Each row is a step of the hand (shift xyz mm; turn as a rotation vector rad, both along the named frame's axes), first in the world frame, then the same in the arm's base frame.
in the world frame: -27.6 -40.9 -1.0 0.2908 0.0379 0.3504
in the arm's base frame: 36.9 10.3 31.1 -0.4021 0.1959 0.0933
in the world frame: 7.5 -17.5 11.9 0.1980 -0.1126 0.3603
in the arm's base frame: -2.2 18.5 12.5 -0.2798 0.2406 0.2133
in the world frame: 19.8 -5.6 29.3 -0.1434 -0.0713 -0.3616
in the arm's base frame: -26.6 19.6 13.9 0.3532 -0.0706 -0.1632
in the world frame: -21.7 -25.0 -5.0 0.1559 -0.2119 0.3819
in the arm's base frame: 27.9 2.7 18.3 -0.2189 0.2843 0.2938
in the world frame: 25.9 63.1 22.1 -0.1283 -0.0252 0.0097
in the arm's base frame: -62.3 -26.1 -24.2 0.0721 -0.0700 0.0842
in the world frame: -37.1 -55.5 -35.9 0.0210 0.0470 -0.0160
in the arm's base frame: 73.0 12.0 16.4 -0.0255 -0.0203 -0.0429
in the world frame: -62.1 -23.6 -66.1 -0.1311 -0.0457 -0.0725
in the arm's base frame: 88.5 -30.1 -6.8 0.1397 -0.0624 0.0336
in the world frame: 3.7 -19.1 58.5 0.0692 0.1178 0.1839
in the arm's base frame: -30.6 20.0 49.7 -0.2222 -0.0253 0.0498
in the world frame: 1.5 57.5 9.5 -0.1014 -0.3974 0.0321
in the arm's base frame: -38.4 -39.7 -18.5 0.2463 0.2178 0.2472
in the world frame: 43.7 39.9 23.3 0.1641 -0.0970 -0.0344
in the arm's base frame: -59.4 3.0 -22.5 -0.0072 0.1811 -0.0683
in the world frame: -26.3 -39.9 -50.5 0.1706 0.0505 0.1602
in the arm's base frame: 68.8 7.3 -6.7 -0.2210 0.0917 0.0090
